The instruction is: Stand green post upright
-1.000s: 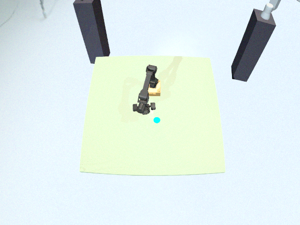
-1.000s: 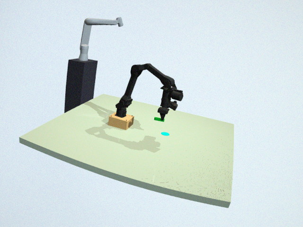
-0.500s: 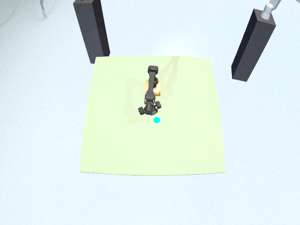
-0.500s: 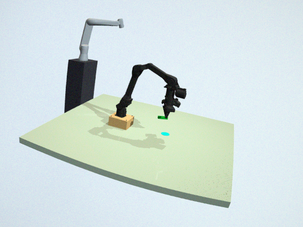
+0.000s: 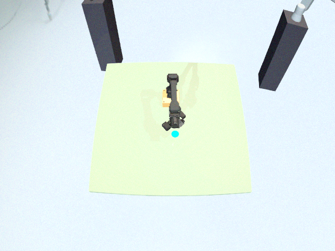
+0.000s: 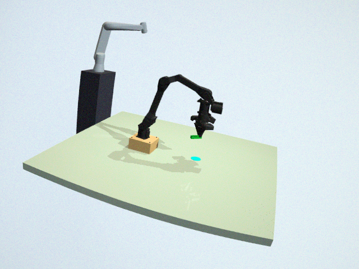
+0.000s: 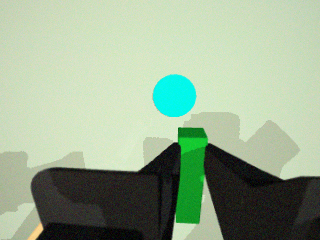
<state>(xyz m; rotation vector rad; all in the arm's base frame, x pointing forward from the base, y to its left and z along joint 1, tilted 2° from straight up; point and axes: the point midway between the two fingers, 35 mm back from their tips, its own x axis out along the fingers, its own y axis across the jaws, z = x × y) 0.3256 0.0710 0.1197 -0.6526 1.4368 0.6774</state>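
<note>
The cyan circle is 10 mm to the left of my gripper tip and 140 mm below it. Round my gripper tip: green post: 10 mm behind, 20 mm to the right.
</note>
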